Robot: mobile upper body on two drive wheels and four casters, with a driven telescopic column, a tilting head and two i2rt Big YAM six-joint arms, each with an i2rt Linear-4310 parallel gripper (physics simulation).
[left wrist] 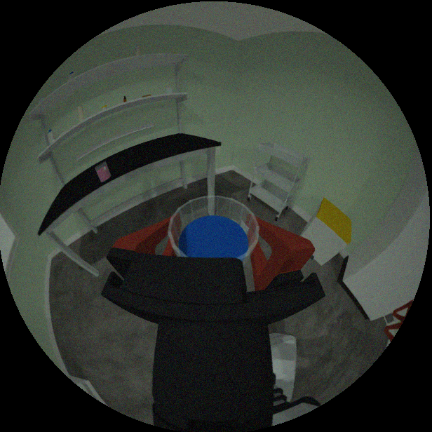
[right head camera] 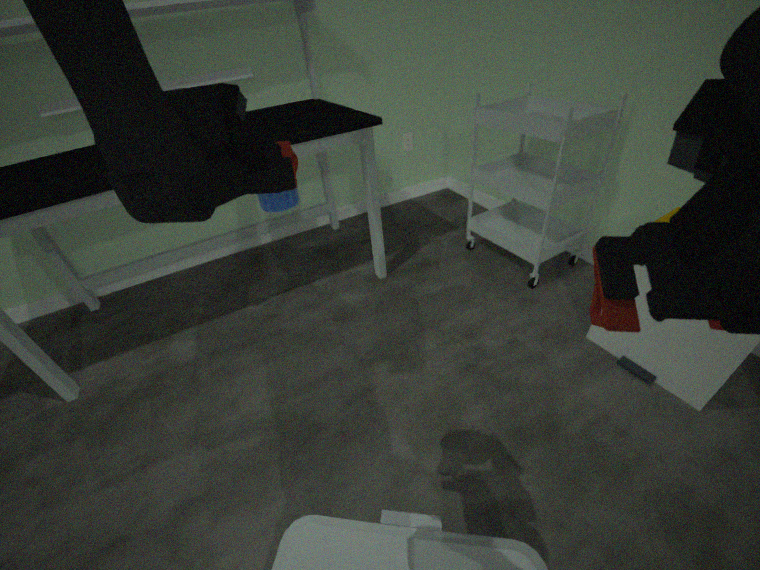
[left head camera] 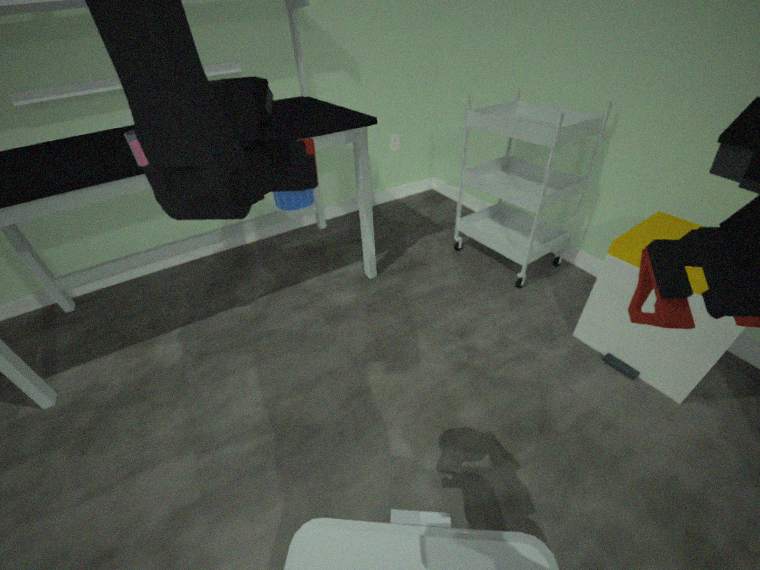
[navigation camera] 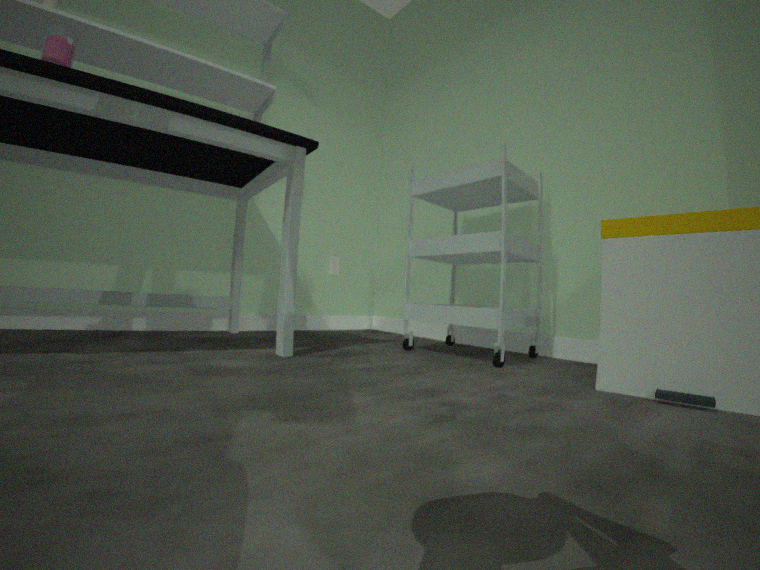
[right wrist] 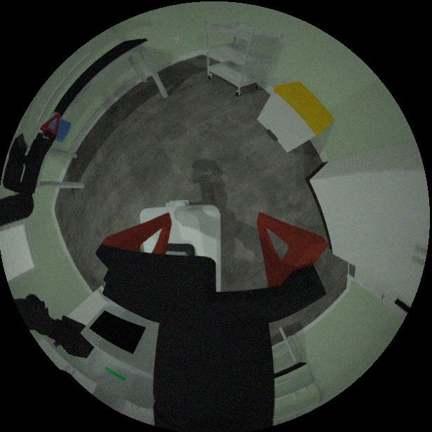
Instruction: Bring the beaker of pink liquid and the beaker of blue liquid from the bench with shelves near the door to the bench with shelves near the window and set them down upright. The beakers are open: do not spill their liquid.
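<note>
The beaker of blue liquid (left head camera: 293,199) (right head camera: 278,200) (left wrist: 213,239) (right wrist: 62,130) is upright in my left gripper (left wrist: 213,218), whose red fingers are shut on its sides. Its liquid looks level in the left wrist view. The beaker of pink liquid (left head camera: 138,152) (left wrist: 103,172) (navigation camera: 58,50) stands upright on the black-topped bench with shelves (left head camera: 331,116) (right head camera: 337,116) (left wrist: 150,150) (navigation camera: 285,276). My left arm partly hides it in the left head view. My right gripper (left head camera: 705,319) (right head camera: 669,322) (right wrist: 213,217) is wide open and empty, far right of the bench. Neither door nor window can be made out.
A white three-tier cart (left head camera: 506,234) (right head camera: 512,231) (navigation camera: 503,245) stands in the corner right of the bench. A white bin with a yellow lid (left head camera: 650,362) (left wrist: 325,240) (right wrist: 290,132) (navigation camera: 675,306) stands further right. A large white cabinet (left wrist: 390,265) (right wrist: 375,200) is beyond it.
</note>
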